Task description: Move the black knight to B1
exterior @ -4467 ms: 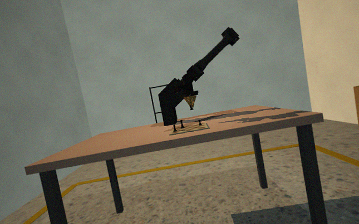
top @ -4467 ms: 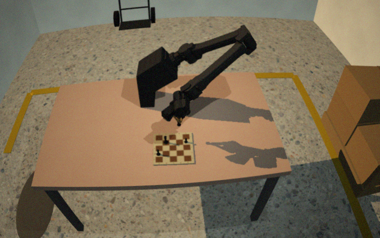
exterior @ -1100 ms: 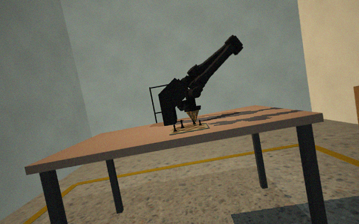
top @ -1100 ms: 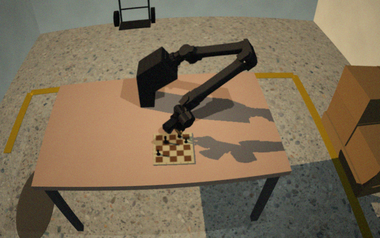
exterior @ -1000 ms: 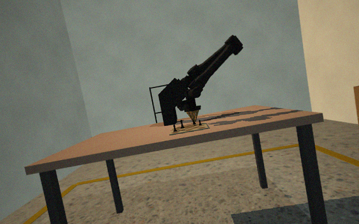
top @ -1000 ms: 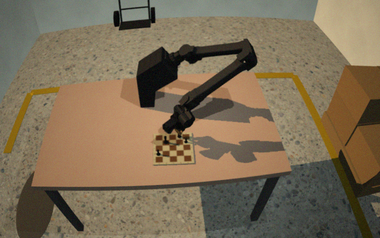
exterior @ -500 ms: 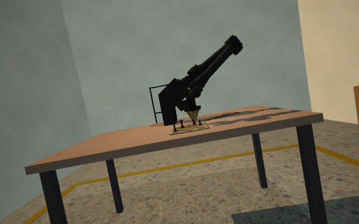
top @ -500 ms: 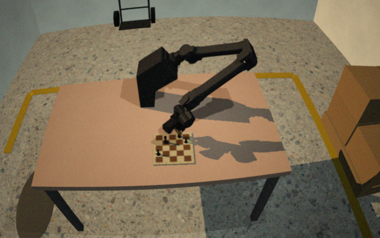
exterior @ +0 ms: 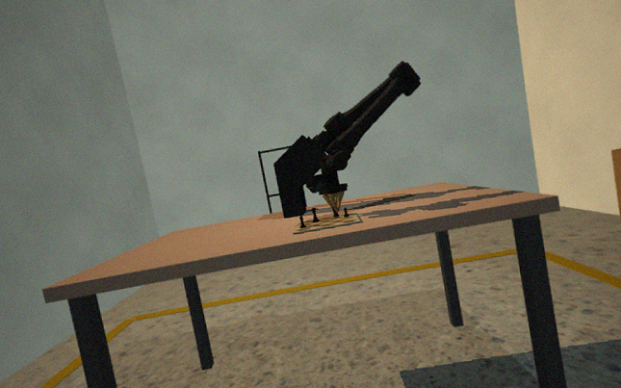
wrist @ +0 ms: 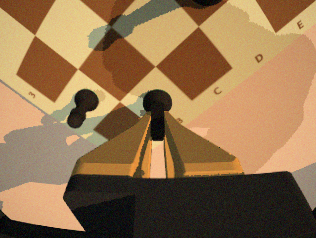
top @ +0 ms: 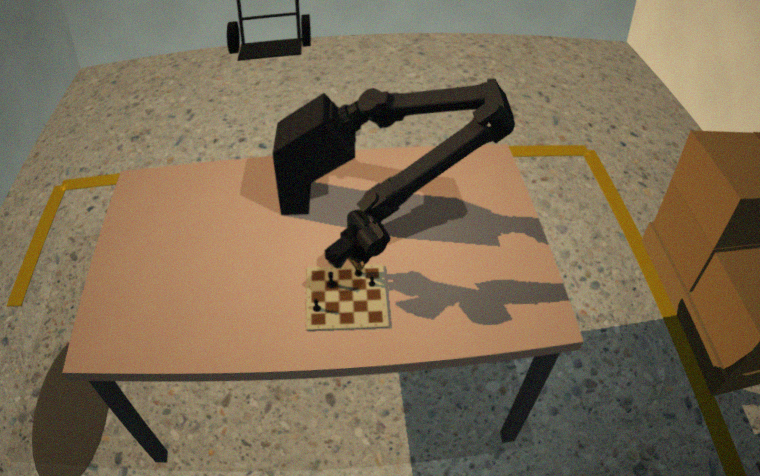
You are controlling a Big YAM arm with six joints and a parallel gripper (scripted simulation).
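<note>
Now: hand 4 cm short of the pawn, 3 cm to the right of it and 1 cm above it. The rest, counted from my hand: chessboard (8 cm ahead, 4 cm to the right, 3 cm below); black chess piece (12 cm ahead, 12 cm to the right).
</note>
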